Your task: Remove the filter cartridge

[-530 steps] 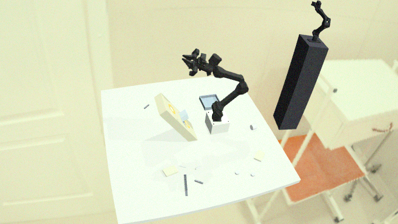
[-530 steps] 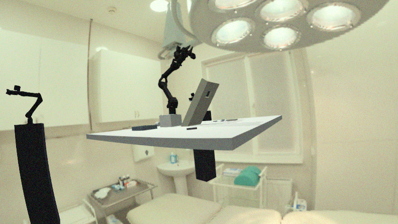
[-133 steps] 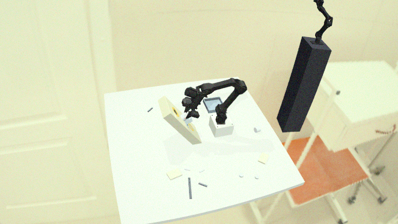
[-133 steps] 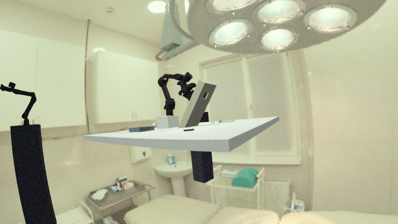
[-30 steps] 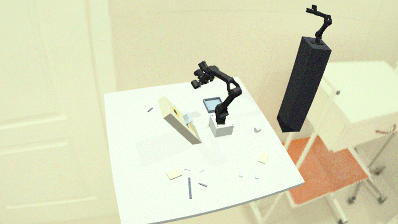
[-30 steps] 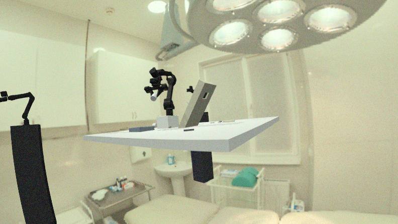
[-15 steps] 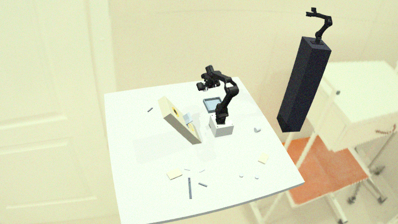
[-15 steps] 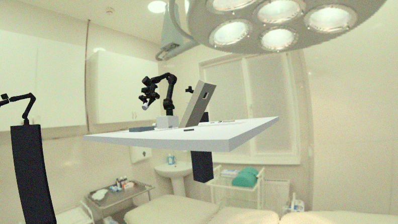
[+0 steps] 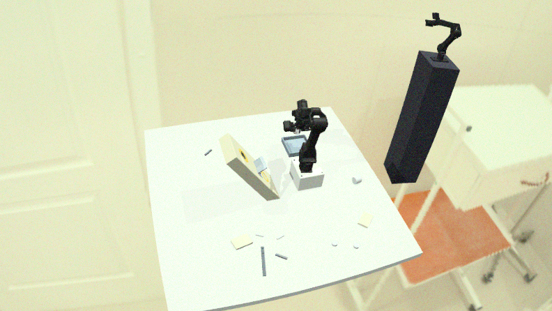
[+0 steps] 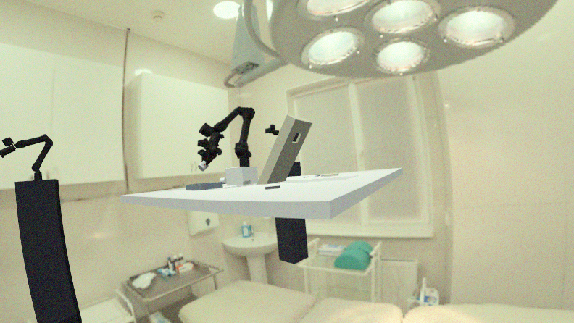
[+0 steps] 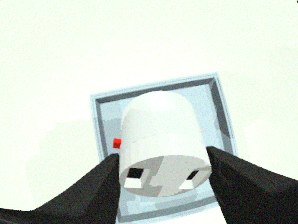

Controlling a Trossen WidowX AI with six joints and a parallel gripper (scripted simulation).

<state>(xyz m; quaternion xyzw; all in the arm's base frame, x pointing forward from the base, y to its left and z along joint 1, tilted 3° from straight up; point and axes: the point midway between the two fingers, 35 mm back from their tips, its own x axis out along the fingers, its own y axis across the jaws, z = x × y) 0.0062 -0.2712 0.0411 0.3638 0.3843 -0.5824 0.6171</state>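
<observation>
My gripper tip is now 120 mm above the blue-grey tray and 20 mm past it. Also, from my gripper tip: cream service panel (340 mm to the left, 300 mm ahead, 50 mm above); then round white filter cartridge (right at my gripper tip).
</observation>
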